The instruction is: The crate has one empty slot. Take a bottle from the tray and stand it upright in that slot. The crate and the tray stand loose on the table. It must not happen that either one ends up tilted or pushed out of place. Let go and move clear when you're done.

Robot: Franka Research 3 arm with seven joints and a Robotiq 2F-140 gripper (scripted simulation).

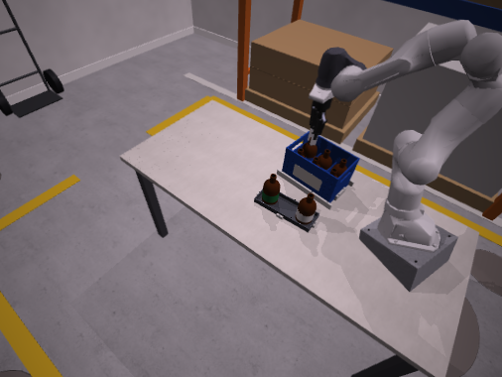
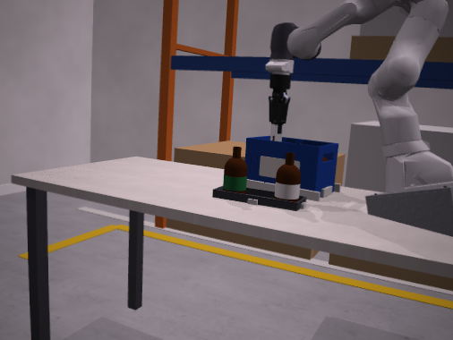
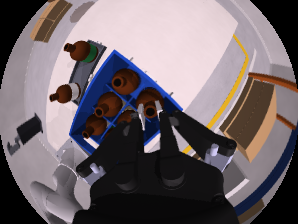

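The blue crate lies 110 mm below my hand, 80 mm behind it and 60 mm to the left of it. Also, from my hand: tray 300 mm to the left, 180 mm below, 50 mm behind.
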